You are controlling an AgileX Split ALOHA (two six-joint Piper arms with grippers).
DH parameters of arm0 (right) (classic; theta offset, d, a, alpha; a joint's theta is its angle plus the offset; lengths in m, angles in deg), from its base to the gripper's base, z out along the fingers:
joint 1: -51.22 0.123 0 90
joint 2: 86.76 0 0.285 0
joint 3: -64.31 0 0.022 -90
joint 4: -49.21 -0.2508 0 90
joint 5: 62.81 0 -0.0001 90
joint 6: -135.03 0.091 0 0
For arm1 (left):
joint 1: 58.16 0.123 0 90
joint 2: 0.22 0 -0.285 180
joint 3: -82.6 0 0.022 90
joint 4: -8.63 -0.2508 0 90
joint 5: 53.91 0 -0.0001 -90
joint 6: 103.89 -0.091 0 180
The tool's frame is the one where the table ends.
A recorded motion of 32 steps. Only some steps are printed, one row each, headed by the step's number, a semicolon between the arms.
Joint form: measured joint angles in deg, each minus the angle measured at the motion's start. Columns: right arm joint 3, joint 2, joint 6, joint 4, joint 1, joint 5; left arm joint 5, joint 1, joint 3, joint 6, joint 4, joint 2.
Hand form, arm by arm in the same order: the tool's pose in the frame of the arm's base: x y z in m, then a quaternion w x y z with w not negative. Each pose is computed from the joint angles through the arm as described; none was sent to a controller.
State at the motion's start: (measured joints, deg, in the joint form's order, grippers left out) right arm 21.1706 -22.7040 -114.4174 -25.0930 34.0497 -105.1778; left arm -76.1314 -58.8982 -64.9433 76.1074 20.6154 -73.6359
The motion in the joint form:
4: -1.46 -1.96 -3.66 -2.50 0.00 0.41; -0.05 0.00 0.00 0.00 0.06 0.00
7: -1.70 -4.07 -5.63 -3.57 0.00 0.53; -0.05 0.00 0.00 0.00 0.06 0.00
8: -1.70 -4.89 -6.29 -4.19 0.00 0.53; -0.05 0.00 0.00 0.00 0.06 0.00
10: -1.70 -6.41 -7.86 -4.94 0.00 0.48; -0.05 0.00 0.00 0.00 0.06 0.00
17: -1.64 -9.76 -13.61 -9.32 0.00 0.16; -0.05 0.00 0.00 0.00 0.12 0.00
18: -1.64 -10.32 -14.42 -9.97 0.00 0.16; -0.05 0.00 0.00 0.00 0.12 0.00
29: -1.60 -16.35 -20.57 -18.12 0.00 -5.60; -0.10 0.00 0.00 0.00 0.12 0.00
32: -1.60 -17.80 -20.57 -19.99 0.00 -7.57; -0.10 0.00 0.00 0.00 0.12 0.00
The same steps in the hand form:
4: 0.2438 -0.0133 0.0736 0.10122 0.11723 0.92942 0.33495; 0.2375 -0.0103 0.2932 0.43432 -0.06415 0.89481 -0.08101
7: 0.2418 -0.0125 0.0647 0.09166 0.11692 0.92963 0.33721; 0.2375 -0.0103 0.2932 0.43432 -0.06415 0.89481 -0.08101
8: 0.2416 -0.0123 0.0615 0.08900 0.11891 0.92912 0.33865; 0.2375 -0.0103 0.2932 0.43432 -0.06415 0.89481 -0.08101
10: 0.2407 -0.0118 0.0556 0.08378 0.11664 0.92907 0.34088; 0.2375 -0.0103 0.2932 0.43432 -0.06415 0.89481 -0.08101
17: 0.2414 -0.0109 0.0432 0.08863 0.11451 0.92645 0.34744; 0.2375 -0.0103 0.2932 0.43429 -0.06450 0.89477 -0.08139
18: 0.2414 -0.0108 0.0410 0.08870 0.11488 0.92621 0.34796; 0.2375 -0.0103 0.2932 0.43429 -0.06450 0.89477 -0.08139
29: 0.2423 -0.0041 0.0239 0.09266 0.14484 0.90141 0.39737; 0.2375 -0.0103 0.2931 0.43390 -0.06446 0.89496 -0.08142
32: 0.2426 -0.0022 0.0204 0.09058 0.16310 0.89126 0.41335; 0.2375 -0.0103 0.2931 0.43390 -0.06446 0.89496 -0.08142

